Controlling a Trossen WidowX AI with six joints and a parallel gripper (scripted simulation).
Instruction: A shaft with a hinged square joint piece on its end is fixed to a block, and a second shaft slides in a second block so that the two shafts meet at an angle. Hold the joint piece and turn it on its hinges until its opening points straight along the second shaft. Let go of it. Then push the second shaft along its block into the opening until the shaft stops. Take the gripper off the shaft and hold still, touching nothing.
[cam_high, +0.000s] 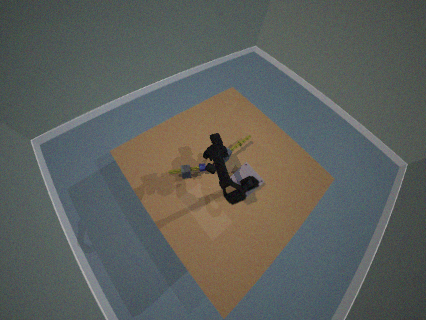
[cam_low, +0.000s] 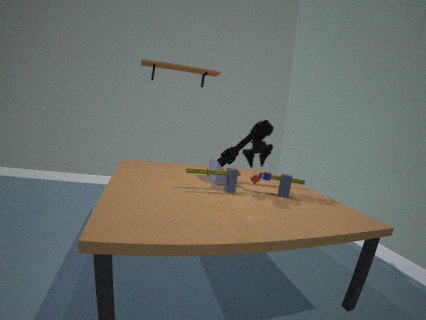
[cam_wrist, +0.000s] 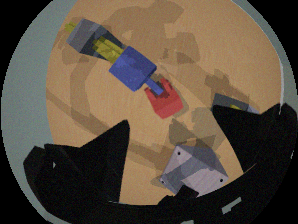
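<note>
My gripper tip is 10 mm to the right of the red joint piece and 70 mm above it.
</note>
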